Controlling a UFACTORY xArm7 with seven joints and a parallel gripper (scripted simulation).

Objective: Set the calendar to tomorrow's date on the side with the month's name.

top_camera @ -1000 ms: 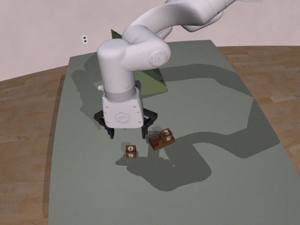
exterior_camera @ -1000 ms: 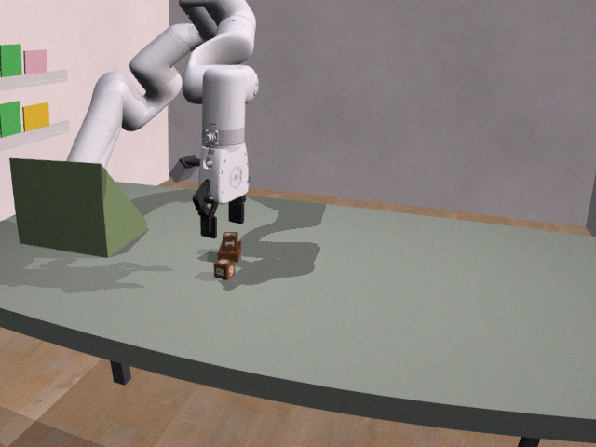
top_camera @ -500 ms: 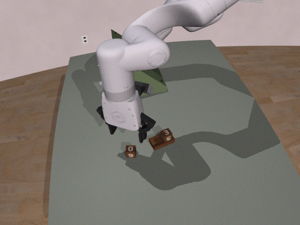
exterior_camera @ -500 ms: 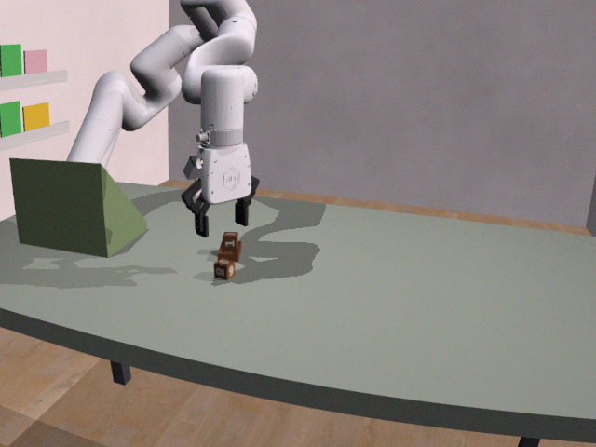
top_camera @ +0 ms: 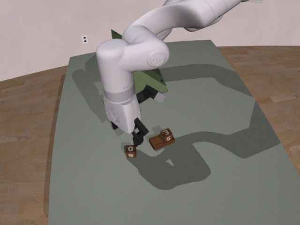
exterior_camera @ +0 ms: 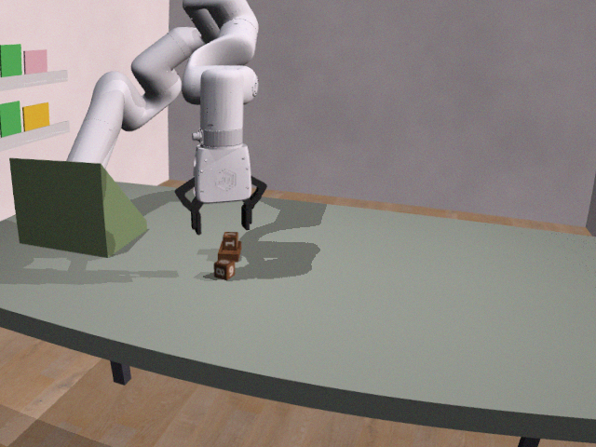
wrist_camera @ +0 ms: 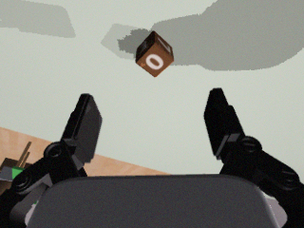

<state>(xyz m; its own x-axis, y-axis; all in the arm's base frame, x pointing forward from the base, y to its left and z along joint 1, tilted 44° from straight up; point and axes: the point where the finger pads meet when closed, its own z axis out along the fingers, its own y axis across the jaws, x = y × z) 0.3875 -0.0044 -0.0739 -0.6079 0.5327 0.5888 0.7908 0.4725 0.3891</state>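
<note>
Right now the brown cube is 90 mm below my hand. Round my hand: tray: 100 mm to the left, 90 mm below, 30 mm behind.
</note>
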